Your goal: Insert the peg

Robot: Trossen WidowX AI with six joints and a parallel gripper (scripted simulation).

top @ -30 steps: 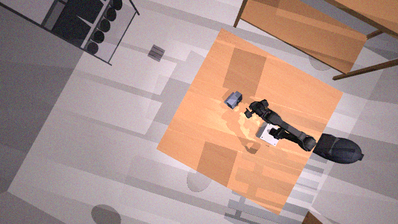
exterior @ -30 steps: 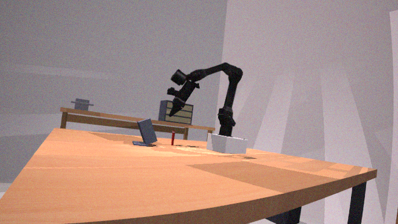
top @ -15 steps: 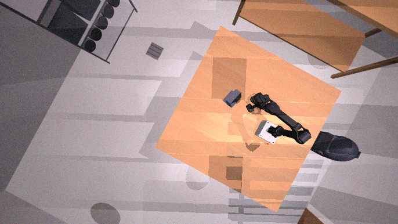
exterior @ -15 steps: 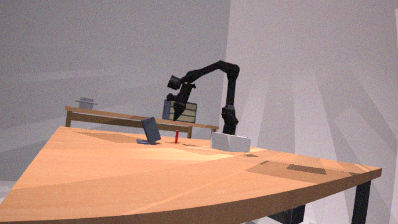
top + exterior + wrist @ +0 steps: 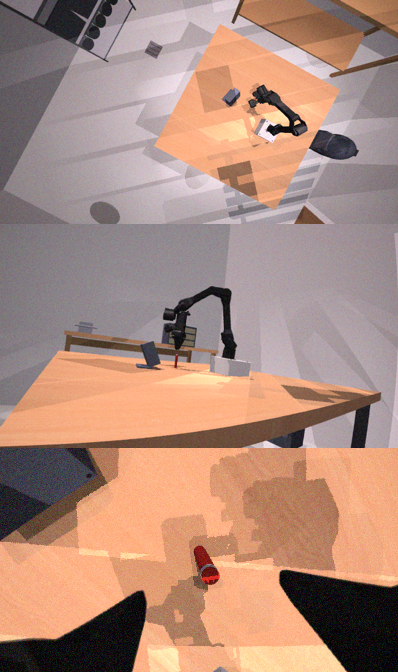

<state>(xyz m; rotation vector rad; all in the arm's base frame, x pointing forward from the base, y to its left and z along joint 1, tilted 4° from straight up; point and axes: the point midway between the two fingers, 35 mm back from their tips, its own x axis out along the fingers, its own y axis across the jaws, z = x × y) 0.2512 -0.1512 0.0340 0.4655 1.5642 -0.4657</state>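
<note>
My gripper tip is now 40 mm above the red peg. Also, from my gripper tip: sloped panel: 180 mm ahead, 70 mm to the left, 30 mm below.
</note>
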